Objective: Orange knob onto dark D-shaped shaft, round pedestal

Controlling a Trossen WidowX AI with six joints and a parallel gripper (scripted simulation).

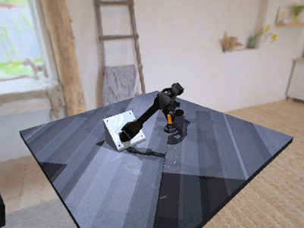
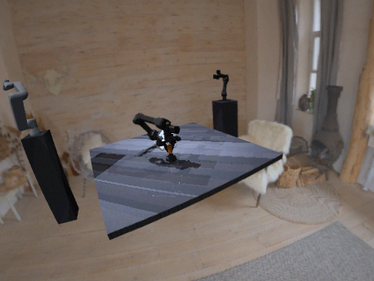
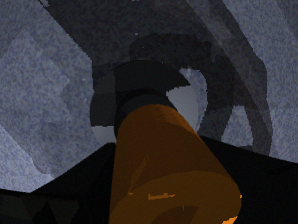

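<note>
The orange knob is 2 cm above my gripper tip. Also, from my gripper tip: dark round pedestal: 4 cm below.
</note>
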